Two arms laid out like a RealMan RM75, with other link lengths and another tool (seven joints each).
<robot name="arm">
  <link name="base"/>
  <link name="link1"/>
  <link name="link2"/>
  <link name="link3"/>
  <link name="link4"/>
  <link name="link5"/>
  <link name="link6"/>
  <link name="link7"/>
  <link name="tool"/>
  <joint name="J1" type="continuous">
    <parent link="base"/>
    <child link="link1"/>
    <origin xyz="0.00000 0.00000 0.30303"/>
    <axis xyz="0 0 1"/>
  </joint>
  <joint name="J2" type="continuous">
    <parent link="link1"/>
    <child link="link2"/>
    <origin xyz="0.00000 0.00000 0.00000"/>
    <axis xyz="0 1 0"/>
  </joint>
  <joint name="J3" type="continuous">
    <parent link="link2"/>
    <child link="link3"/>
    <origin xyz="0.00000 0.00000 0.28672"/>
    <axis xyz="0 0 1"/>
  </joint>
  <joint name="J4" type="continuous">
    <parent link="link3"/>
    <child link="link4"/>
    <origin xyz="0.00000 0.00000 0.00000"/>
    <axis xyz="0 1 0"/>
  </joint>
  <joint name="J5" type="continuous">
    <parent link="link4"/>
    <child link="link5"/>
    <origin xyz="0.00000 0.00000 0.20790"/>
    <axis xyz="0 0 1"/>
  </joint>
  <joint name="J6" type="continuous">
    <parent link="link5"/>
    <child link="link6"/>
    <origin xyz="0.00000 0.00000 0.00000"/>
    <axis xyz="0 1 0"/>
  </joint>
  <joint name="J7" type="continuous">
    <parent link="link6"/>
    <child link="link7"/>
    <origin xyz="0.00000 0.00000 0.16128"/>
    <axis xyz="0 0 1"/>
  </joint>
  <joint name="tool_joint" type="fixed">
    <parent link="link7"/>
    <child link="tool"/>
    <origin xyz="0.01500 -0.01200 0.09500" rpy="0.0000 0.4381 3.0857"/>
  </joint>
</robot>
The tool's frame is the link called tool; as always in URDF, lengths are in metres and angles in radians. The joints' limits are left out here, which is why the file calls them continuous.
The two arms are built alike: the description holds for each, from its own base.
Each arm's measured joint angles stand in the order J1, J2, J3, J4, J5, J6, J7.
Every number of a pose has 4 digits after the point.
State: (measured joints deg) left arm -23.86 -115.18 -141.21 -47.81 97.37 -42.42 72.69; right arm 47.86 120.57 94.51 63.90 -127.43 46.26 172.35
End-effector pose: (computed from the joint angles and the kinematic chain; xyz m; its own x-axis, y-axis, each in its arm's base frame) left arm -0.3948 0.5144 0.1784 -0.2608 -0.6727 -0.6924 -0.9330 -0.0085 0.3597; right arm 0.0342 0.5191 -0.0810 0.5732 -0.8097 -0.1258 -0.8098 -0.5363 -0.2380
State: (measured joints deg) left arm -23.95 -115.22 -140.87 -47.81 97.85 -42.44 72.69; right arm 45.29 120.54 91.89 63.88 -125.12 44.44 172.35
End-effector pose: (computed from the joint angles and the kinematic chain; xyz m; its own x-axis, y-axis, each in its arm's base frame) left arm -0.3936 0.5150 0.1752 -0.2679 -0.6792 -0.6833 -0.9302 -0.0025 0.3671; right arm 0.0471 0.5109 -0.0890 0.5500 -0.8255 -0.1266 -0.8277 -0.5186 -0.2146
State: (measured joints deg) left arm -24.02 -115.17 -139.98 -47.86 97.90 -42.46 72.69; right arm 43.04 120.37 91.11 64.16 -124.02 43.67 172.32
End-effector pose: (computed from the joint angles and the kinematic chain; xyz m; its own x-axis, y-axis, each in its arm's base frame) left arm -0.3902 0.5165 0.1715 -0.2788 -0.6856 -0.6725 -0.9273 0.0100 0.3741; right arm 0.0616 0.5079 -0.0889 0.5231 -0.8415 -0.1350 -0.8458 -0.4930 -0.2038
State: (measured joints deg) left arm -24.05 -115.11 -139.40 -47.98 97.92 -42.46 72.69; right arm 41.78 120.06 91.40 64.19 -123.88 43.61 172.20
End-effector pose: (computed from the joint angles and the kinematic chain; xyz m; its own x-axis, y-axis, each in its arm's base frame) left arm -0.3879 0.5175 0.1698 -0.2870 -0.6885 -0.6660 -0.9249 0.0182 0.3798; right arm 0.0738 0.5089 -0.0851 0.5037 -0.8522 -0.1417 -0.8569 -0.4721 -0.2070
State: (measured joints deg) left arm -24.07 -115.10 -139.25 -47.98 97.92 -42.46 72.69; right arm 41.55 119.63 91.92 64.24 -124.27 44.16 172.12
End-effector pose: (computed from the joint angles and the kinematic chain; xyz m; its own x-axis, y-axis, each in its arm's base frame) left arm -0.3873 0.5178 0.1692 -0.2887 -0.6895 -0.6642 -0.9244 0.0203 0.3808; right arm 0.0798 0.5110 -0.0809 0.4998 -0.8547 -0.1402 -0.8577 -0.4657 -0.2180
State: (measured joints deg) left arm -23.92 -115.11 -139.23 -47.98 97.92 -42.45 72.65; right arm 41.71 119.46 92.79 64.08 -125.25 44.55 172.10
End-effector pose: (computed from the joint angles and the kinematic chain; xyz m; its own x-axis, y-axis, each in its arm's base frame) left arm -0.3886 0.5168 0.1690 -0.2864 -0.6904 -0.6643 -0.9247 0.0178 0.3802; right arm 0.0841 0.5148 -0.0768 0.4977 -0.8556 -0.1420 -0.8569 -0.4597 -0.2333
